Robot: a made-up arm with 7 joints.
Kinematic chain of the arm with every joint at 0, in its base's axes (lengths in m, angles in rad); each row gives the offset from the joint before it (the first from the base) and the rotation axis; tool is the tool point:
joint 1: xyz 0 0 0.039 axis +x
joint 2: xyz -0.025 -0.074 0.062 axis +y
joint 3: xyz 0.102 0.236 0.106 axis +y
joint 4: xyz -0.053 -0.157 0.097 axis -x
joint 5: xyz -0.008 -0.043 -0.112 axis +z
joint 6: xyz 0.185 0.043 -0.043 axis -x
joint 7: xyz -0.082 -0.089 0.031 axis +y
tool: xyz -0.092 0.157 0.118
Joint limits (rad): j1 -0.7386..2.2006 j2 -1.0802..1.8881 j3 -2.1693..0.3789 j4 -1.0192..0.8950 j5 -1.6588..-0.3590 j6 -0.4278..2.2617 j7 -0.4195..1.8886
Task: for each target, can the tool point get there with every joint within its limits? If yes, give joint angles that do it. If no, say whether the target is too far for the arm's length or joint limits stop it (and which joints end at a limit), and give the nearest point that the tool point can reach.
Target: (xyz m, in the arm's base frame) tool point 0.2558 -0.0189 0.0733
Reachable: yes | joints 0.5070 1.3319 -1.7325 -0.3380 -1.3534 0.8942 0.2718
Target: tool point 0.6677 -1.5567 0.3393
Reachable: no: too far | nearest point 0.1713 -0.4927 0.1341 | short by 1.192 m
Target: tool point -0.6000 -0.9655 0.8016
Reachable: no: too far | nearest point -0.2207 -0.3933 0.3497 | short by 0.822 m
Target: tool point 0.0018 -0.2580 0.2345
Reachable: yes | joints 1.2491 -0.4256 -0.1161 -0.5976 -0.6383 0.3961 -0.0846
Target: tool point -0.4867 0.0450 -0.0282
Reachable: no: joint limits stop it (at a limit: joint 1, joint 2, joint 4, joint 5, joint 6) | nearest point -0.3332 0.0169 -0.1141 | short by 0.178 m
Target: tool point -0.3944 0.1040 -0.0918
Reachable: no: joint limits stop it (at a limit: joint 1, joint 2, joint 4, joint 5, joint 6) | nearest point -0.3207 0.0681 -0.1232 | short by 0.088 m
